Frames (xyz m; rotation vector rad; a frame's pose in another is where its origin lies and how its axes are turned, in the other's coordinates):
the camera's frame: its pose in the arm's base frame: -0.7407 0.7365 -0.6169 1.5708 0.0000 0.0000
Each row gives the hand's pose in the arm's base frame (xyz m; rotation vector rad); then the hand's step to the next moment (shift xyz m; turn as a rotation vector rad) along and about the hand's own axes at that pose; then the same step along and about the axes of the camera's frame.
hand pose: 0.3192 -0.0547 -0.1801 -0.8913 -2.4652 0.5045
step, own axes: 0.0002 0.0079 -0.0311 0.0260 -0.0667 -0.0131
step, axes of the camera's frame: 0.0206 0.0219 -0.0114 -0.0438 0.0507 0.0284
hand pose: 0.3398 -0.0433 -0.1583 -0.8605 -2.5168 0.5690
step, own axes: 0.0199 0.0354 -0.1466 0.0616 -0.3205 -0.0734
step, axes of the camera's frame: 0.0765 0.1088 -0.0738 -0.1593 0.2365 0.1749
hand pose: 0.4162 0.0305 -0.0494 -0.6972 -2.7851 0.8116
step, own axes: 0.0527 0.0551 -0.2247 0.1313 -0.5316 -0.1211
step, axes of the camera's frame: 0.0366 0.1601 -0.1713 -0.2900 0.3923 0.2765
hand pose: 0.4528 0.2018 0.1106 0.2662 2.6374 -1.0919
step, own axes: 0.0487 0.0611 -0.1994 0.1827 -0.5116 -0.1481
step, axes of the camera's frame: -0.0654 0.0791 -0.1879 -0.3381 0.3810 0.2400
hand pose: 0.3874 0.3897 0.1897 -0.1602 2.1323 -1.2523
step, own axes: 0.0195 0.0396 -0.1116 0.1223 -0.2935 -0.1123
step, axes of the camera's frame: -0.0725 -0.0046 -0.0955 -0.2237 0.2194 0.1247
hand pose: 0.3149 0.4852 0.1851 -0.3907 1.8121 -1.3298
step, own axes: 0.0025 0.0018 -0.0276 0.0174 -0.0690 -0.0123
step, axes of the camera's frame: -0.0223 -0.0002 -0.0166 -0.0349 0.0553 0.0307
